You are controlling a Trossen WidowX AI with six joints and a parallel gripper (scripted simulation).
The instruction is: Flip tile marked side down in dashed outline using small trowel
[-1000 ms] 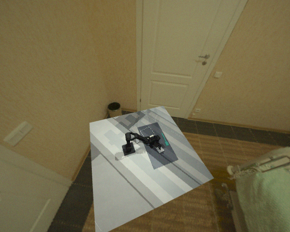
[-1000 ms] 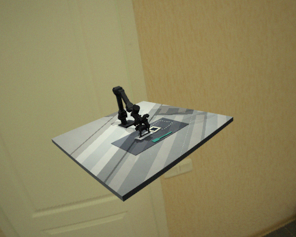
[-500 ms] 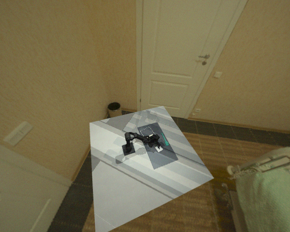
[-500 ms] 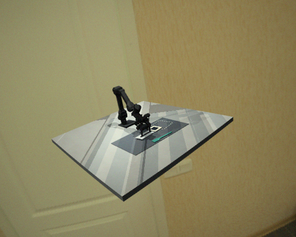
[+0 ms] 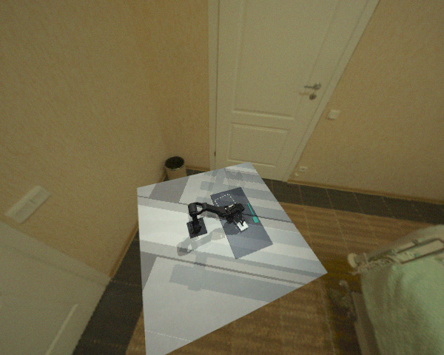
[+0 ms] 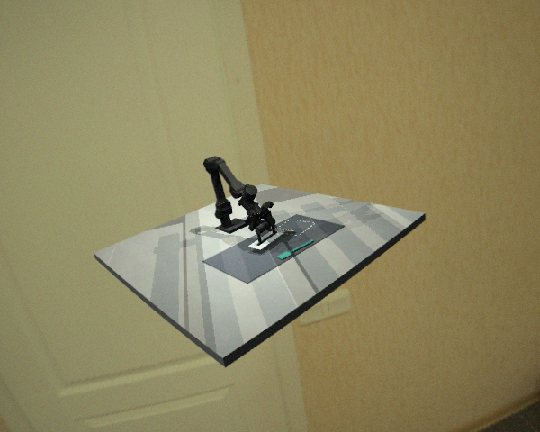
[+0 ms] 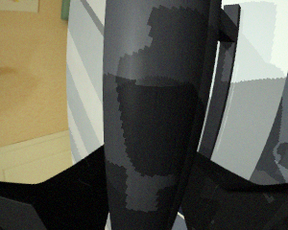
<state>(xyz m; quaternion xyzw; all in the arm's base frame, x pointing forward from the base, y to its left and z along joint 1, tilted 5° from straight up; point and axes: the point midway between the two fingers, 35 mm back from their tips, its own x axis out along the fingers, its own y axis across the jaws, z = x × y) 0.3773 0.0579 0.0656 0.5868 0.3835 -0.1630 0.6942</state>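
The dark mat is 100 mm below my gripper tip and 10 mm to the left of it. From my gripper tip the other things lie so: tile: 90 mm to the left, 60 mm behind, 50 mm below.
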